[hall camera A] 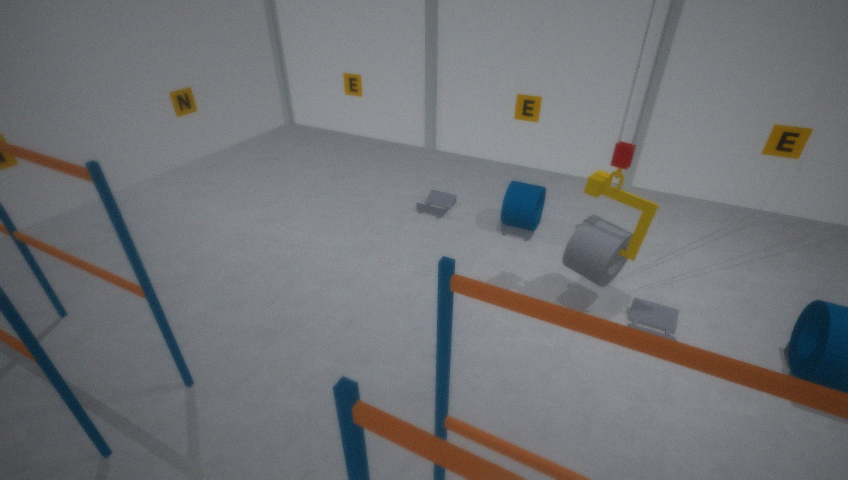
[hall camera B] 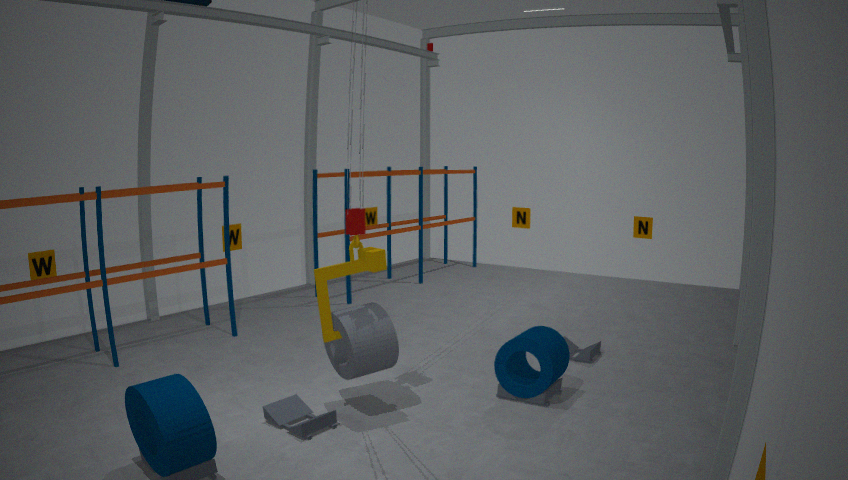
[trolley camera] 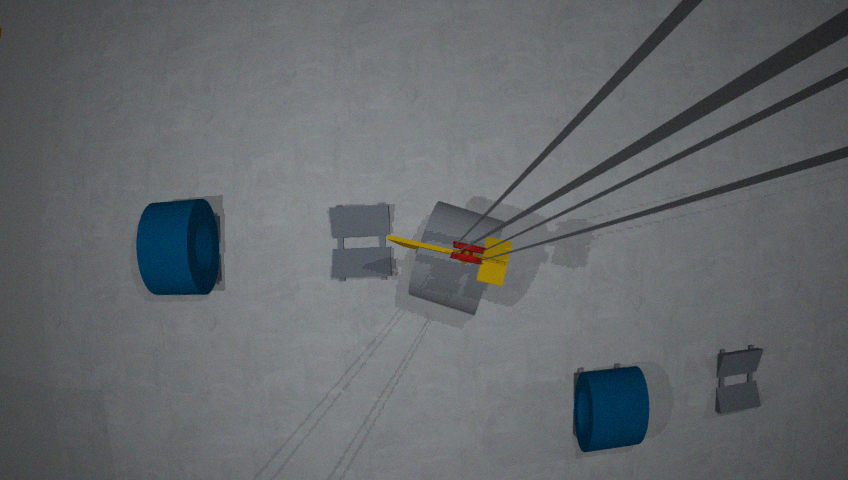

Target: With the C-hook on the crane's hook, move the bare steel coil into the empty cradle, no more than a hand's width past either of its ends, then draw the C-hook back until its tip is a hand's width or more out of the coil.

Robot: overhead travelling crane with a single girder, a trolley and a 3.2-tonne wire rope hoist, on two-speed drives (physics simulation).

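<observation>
The bare steel coil (hall camera A: pixel 595 249) (hall camera B: pixel 371 342) (trolley camera: pixel 446 279) hangs above the floor on my C-hook (hall camera A: pixel 645 228) (hall camera B: pixel 324 303) (trolley camera: pixel 416 244), whose lower arm goes into the bore and is mostly hidden there. An empty cradle (hall camera A: pixel 654 312) (hall camera B: pixel 288 410) (trolley camera: pixel 360 221) stands on the floor, left of the coil in the trolley view. The coil is apart from it, and its axis is turned at an angle to the cradle's. Another bare cradle (hall camera A: pixel 441 198) (hall camera B: pixel 587 350) (trolley camera: pixel 739 362) stands beyond a blue coil. The red hook block (hall camera A: pixel 623 154) (hall camera B: pixel 355 221) (trolley camera: pixel 467 258) is above the C-hook.
One blue coil (hall camera A: pixel 523 205) (hall camera B: pixel 559 350) (trolley camera: pixel 615 410) sits on a cradle at the lower right of the trolley view. Another blue coil (hall camera A: pixel 824 344) (hall camera B: pixel 184 425) (trolley camera: pixel 166 246) sits beyond the empty cradle. Racks with blue posts (hall camera A: pixel 446 356) (hall camera B: pixel 231 285) stand along the west wall.
</observation>
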